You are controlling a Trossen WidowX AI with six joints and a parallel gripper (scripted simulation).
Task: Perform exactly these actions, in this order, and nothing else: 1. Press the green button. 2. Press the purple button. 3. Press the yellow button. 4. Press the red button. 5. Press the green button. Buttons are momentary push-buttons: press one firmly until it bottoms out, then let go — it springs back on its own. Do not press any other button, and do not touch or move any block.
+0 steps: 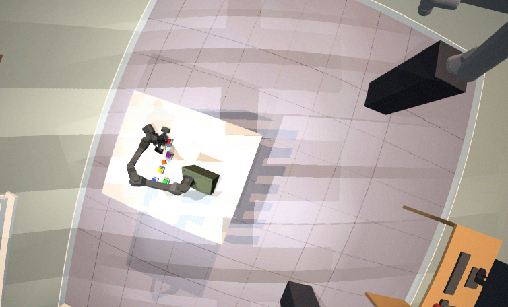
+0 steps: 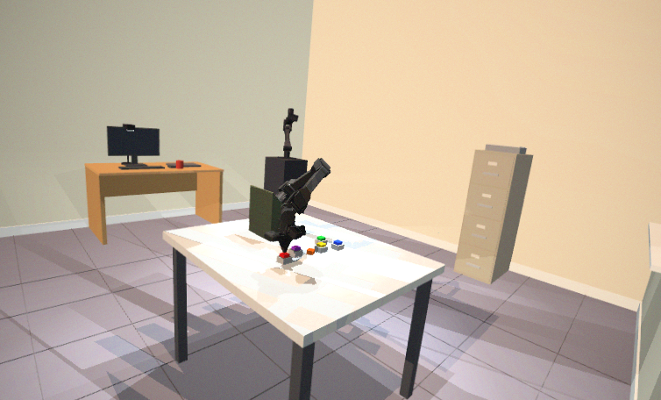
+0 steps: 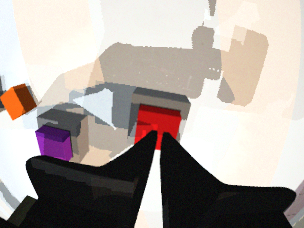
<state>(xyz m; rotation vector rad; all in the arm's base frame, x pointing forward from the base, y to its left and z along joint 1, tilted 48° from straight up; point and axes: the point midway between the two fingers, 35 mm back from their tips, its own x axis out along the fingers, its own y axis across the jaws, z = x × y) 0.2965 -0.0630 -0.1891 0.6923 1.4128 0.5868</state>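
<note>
Right now my gripper tip is 30 cm to the right of the green button, 7 cm past it and 1 cm above it. From my gripper tip the other things lie so: orange block (17 cm to the left, 4 cm below, 1 cm behind); then red button (1 cm below); then purple button (10 cm to the left, 4 cm behind, 1 cm below).
</note>
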